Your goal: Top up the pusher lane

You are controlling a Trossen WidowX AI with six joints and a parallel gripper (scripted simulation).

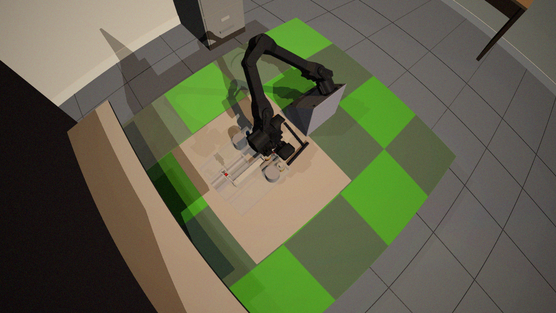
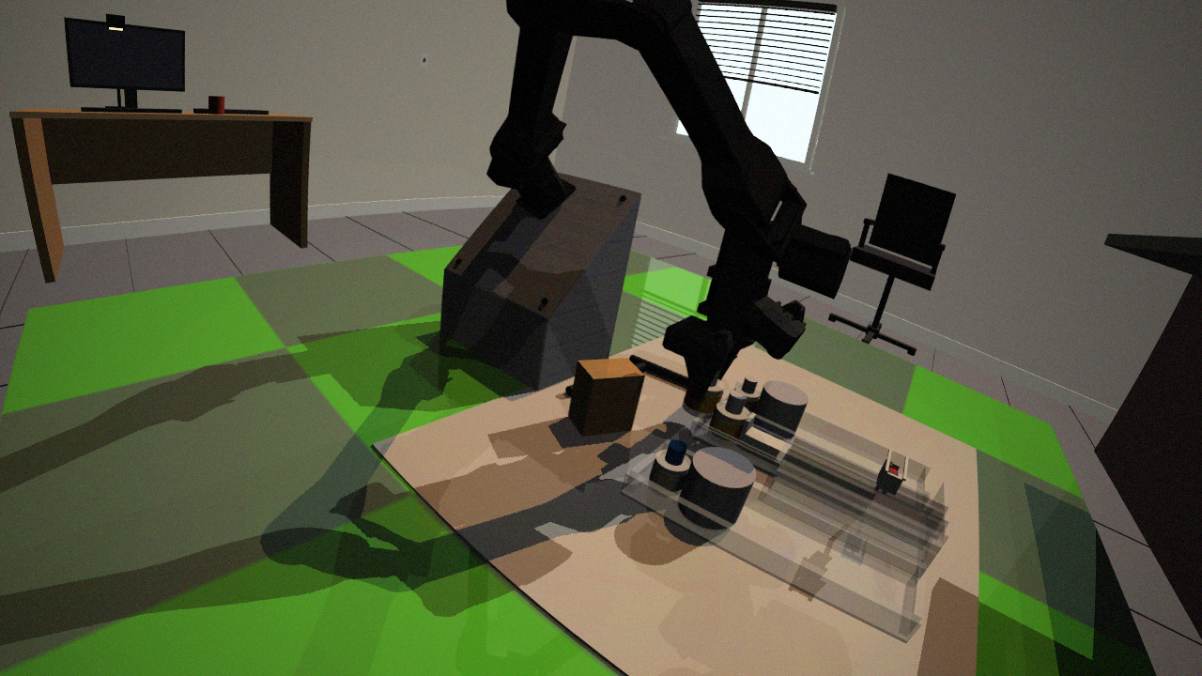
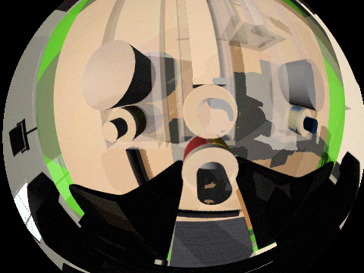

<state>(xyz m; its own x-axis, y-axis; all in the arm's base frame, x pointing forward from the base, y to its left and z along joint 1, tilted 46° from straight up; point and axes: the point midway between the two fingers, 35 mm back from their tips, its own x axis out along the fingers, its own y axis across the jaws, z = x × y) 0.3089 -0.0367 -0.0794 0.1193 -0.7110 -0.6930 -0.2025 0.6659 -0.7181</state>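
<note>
My gripper tip is now 10 cm to the left of the brown box, 6 cm past it and 1 cm above it. Also, from my gripper tip: clear lane rack (18 cm ahead, 3 cm below, 1 cm to the left); red mark (23 cm ahead, 3 cm above).
</note>
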